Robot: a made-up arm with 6 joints.
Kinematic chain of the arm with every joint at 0, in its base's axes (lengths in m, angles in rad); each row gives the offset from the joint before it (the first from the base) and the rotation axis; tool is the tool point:
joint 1: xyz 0 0 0.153 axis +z
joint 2: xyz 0 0 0 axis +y
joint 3: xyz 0 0 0.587 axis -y
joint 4: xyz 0 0 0 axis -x
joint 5: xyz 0.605 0 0 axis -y
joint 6: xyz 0 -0.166 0 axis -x
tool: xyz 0 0 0
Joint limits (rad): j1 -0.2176..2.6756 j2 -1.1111..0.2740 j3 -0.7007..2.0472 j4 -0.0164..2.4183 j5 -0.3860..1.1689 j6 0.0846..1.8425
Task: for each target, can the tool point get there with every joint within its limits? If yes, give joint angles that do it. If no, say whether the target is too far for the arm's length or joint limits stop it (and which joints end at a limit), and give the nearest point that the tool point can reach.
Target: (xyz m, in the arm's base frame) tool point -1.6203 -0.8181 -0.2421
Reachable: no: too far | nearest point -1.0071 -0.5085 0.2374 | short by 0.838 m
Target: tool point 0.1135 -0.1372 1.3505
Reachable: yes | joints 1.7207 -0.1555 1.2901 0.9851 0.7208 1.1388
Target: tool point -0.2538 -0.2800 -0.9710
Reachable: no: joint limits stop it (at a limit: joint 1, joint 2, joint 3, joint 4) | nearest point -0.3688 0.3712 0.2159 | short by 1.359 m
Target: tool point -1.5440 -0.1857 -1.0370
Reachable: no: too far | nearest point -1.1201 -0.1347 0.2374 | short by 1.344 m
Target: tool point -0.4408 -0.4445 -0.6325
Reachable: no: joint limits stop it (at a limit: joint 2, joint 3) | nearest point -0.7944 -0.8011 0.2374 | short by 1.004 m
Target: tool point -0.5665 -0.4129 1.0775
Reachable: yes | joints 0.5000 -0.9451 0.7610 0.9924 0.5139 0.9406
